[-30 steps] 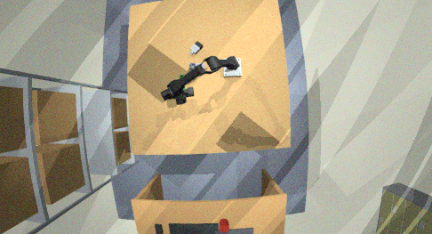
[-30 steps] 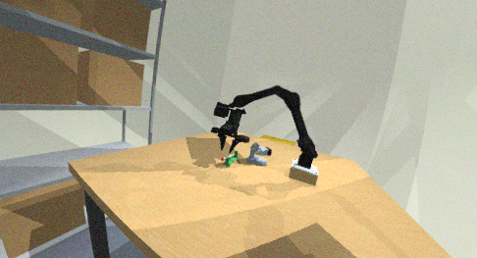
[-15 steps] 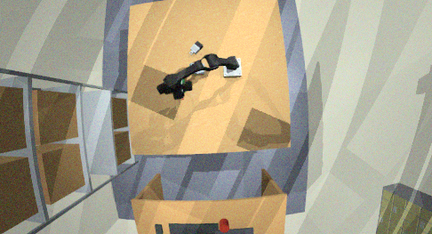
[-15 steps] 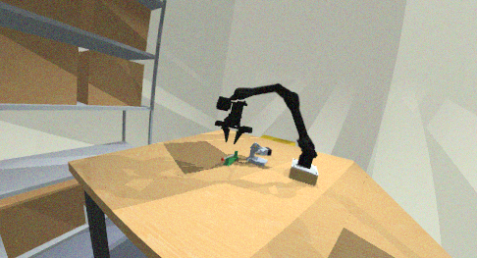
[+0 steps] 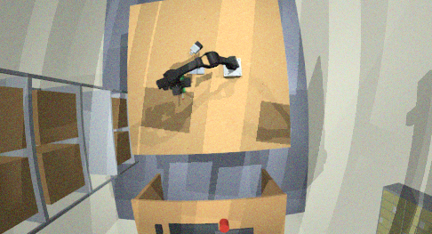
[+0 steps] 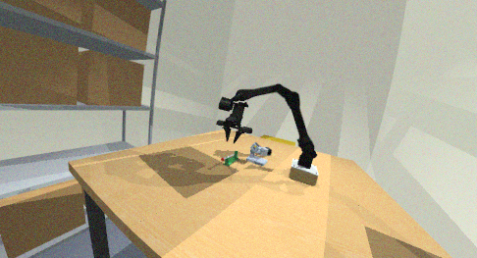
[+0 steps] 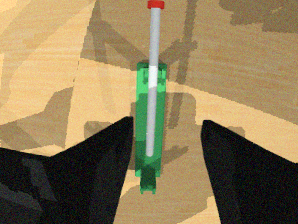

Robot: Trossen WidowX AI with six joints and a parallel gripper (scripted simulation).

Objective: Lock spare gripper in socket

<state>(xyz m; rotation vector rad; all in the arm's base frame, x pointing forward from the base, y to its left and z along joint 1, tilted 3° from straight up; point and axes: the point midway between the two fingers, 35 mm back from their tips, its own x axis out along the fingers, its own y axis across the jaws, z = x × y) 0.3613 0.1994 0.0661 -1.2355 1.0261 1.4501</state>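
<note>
Right now my gripper tip is 90 mm above the green holder and 40 mm to the left of it. Also, from my gripper tip: grey mount: 160 mm to the right, 90 mm behind, 70 mm below; then spare gripper: 320 mm to the right, 90 mm below, 70 mm behind.
</note>
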